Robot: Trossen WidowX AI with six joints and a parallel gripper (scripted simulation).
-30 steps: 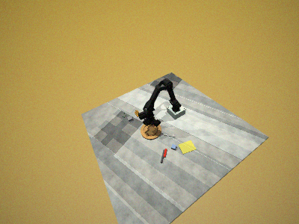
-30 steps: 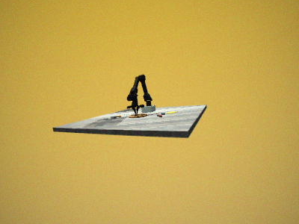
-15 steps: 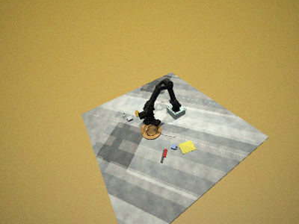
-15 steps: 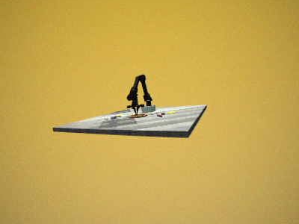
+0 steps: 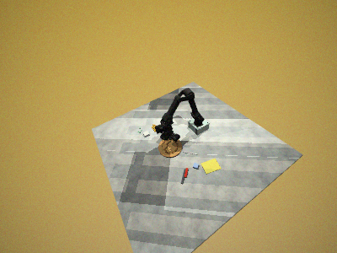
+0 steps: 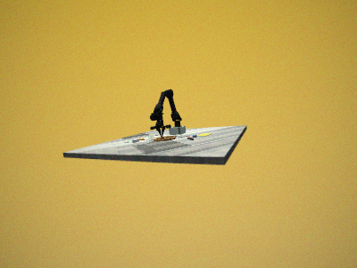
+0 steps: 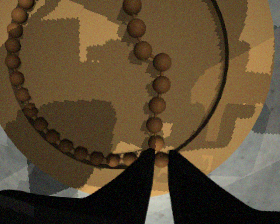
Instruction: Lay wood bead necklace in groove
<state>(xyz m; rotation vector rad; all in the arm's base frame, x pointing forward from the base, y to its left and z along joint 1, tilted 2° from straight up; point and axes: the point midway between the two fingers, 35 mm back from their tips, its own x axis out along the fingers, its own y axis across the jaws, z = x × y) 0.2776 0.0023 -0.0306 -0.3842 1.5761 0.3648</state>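
Now: the round bead board 6 cm to the left of my gripper tip, 3 cm ahead of it and 1 cm below it. The rest, counted from my gripper tip: thin grey stick: 18 cm to the left, 9 cm behind, 2 cm below; then small blue block: 31 cm to the left, 7 cm behind, 1 cm below; then grey piece: 17 cm to the right, 17 cm ahead, 1 cm below.
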